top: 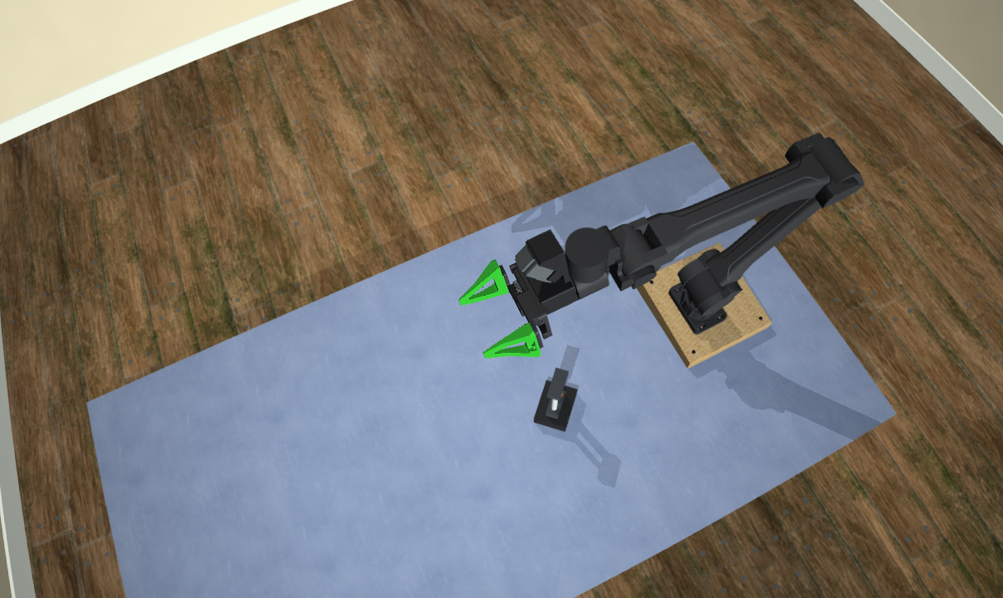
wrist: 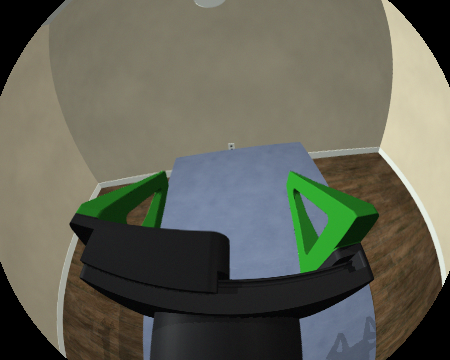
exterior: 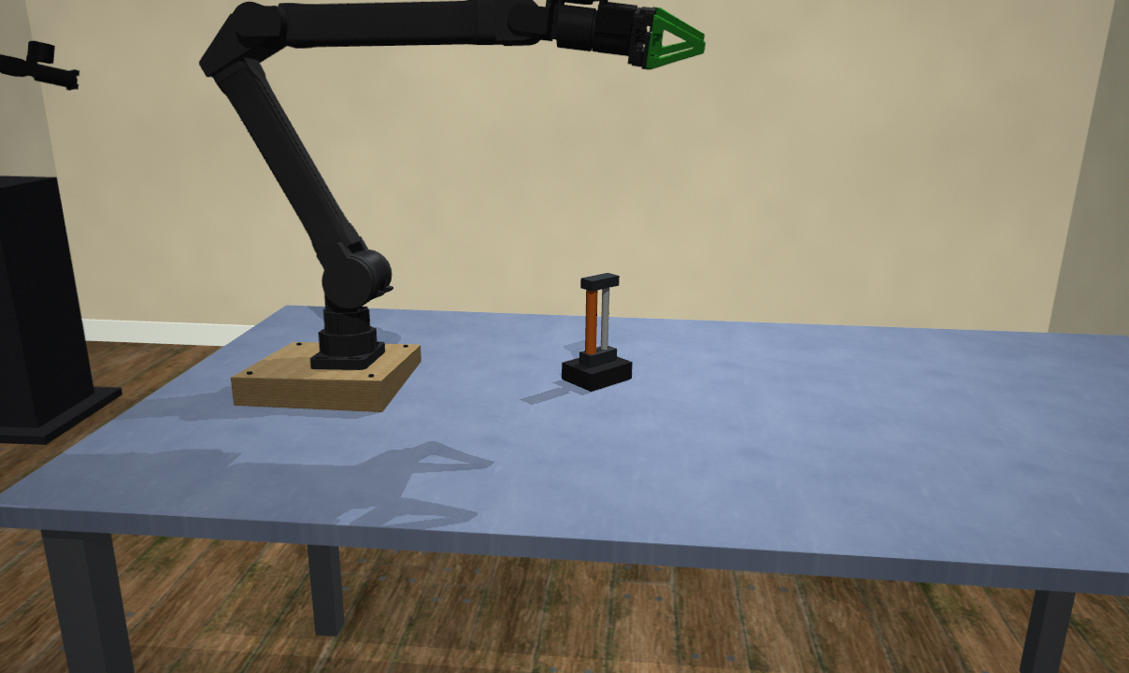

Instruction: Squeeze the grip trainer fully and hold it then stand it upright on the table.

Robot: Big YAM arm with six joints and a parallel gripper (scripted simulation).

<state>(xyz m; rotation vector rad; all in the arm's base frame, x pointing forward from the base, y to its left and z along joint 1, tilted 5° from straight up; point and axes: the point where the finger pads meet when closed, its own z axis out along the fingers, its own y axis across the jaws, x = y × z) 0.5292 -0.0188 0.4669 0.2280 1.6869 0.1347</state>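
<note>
My gripper is now 12 cm past the thin grey bar, 4 cm to the right of it and 41 cm above it. From my hand the other things lie so: grip trainer: 13 cm behind, 3 cm to the left, 42 cm below.
</note>
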